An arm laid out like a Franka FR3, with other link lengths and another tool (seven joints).
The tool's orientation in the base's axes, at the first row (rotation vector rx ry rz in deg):
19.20 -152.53 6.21
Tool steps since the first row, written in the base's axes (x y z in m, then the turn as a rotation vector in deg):
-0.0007 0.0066 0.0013 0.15 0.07 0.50
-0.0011 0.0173 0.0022 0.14 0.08 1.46
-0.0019 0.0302 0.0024 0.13 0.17 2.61
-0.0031 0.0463 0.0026 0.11 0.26 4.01
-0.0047 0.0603 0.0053 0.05 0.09 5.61
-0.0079 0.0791 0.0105 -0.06 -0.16 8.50
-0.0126 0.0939 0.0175 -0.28 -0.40 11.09
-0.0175 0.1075 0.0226 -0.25 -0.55 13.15
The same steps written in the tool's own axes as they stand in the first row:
-0.0002 0.0065 -0.0017 0.08 0.02 -0.52
-0.0018 0.0170 -0.0038 0.51 0.01 -1.38
-0.0038 0.0296 -0.0053 1.02 0.08 -2.41
-0.0062 0.0455 -0.0071 1.64 0.14 -3.67
-0.0066 0.0594 -0.0106 2.44 -0.04 -5.05
-0.0056 0.0783 -0.0164 3.88 -0.32 -7.56
-0.0016 0.0937 -0.0226 5.28 -0.55 -9.75
0.0020 0.1079 -0.0268 6.21 -0.74 -11.59

